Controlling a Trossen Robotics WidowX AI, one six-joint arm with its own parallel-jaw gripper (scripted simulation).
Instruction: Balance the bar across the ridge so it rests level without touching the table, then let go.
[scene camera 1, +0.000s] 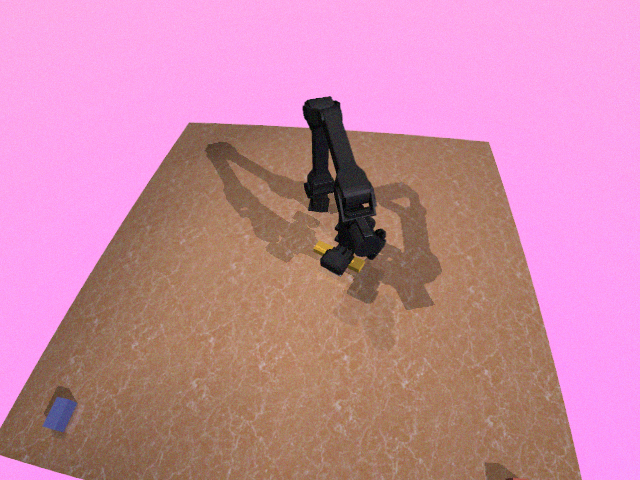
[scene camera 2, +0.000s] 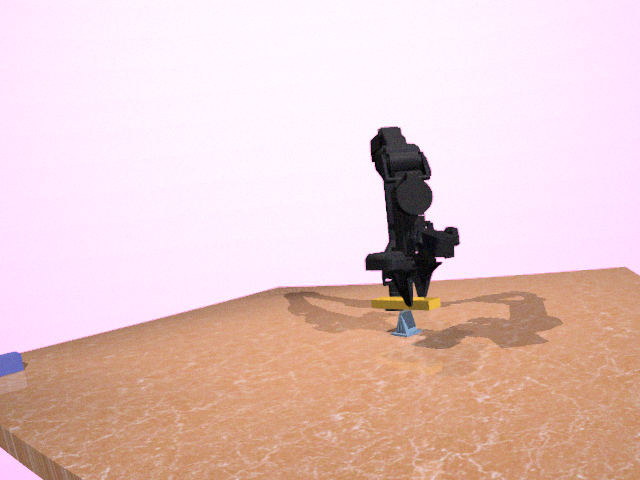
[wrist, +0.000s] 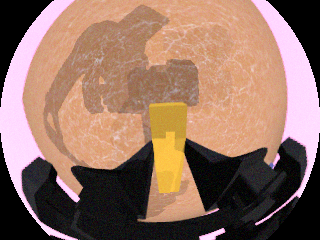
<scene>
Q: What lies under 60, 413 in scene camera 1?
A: A blue block.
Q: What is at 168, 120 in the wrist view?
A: A yellow bar.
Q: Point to my gripper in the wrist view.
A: At 168, 143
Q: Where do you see my gripper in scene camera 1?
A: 347, 260
</scene>
